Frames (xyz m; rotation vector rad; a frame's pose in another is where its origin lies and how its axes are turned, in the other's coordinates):
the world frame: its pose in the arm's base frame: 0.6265 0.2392 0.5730 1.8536 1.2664 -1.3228
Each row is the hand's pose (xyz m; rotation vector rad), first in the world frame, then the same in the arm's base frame.
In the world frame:
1: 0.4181 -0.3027 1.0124 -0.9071 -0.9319 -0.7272
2: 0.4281 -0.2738 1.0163 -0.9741 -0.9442 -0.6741
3: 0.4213 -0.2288 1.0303 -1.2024 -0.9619 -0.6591
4: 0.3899 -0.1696 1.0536 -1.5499 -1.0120 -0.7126
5: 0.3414 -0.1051 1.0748 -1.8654 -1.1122 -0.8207
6: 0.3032 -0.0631 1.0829 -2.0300 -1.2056 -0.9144
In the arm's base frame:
1: -0.0413 -0.3054 -0.1678 0.0777 1.5892 -1.3095
2: -0.0161 -0.3169 -0.1813 0.0676 1.5484 -1.2407
3: 0.0181 -0.3500 -0.1847 -0.0648 1.5356 -1.0382
4: 0.0590 -0.4061 -0.1703 -0.3361 1.5239 -0.7597
5: 0.1043 -0.4692 -0.1399 -0.6538 1.4800 -0.5366
6: 0.1357 -0.5082 -0.1119 -0.8648 1.4348 -0.4349

